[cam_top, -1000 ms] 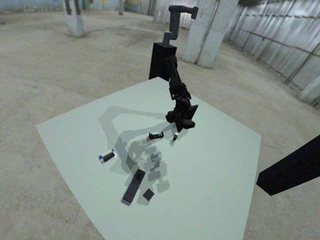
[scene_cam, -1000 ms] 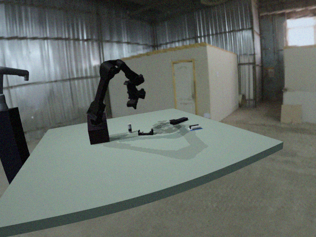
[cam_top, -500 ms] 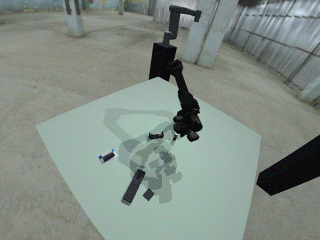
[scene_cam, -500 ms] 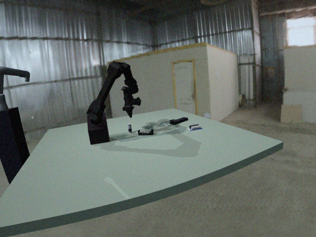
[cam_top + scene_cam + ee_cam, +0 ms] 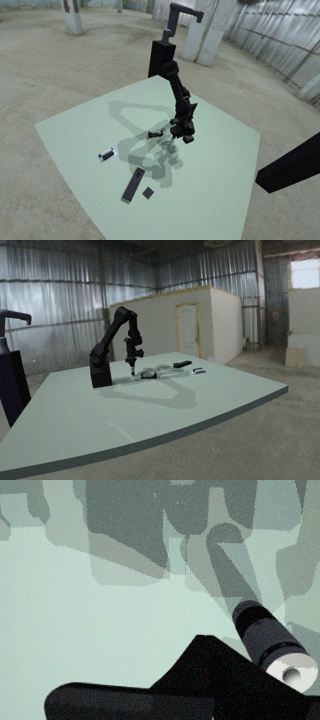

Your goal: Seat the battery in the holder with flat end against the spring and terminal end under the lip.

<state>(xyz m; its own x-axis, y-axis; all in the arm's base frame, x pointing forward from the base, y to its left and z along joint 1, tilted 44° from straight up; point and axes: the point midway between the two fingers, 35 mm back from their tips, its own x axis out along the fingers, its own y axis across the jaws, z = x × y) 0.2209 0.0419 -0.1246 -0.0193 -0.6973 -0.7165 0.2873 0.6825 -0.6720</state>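
My gripper tip is 30 mm to the left of the battery, 10 mm past it and 10 mm above it. From my gripper tip the other things lie so: small black square (360 mm ahead, 120 mm to the left, 40 mm below); long black bar (380 mm ahead, 40 mm to the left, 20 mm below).
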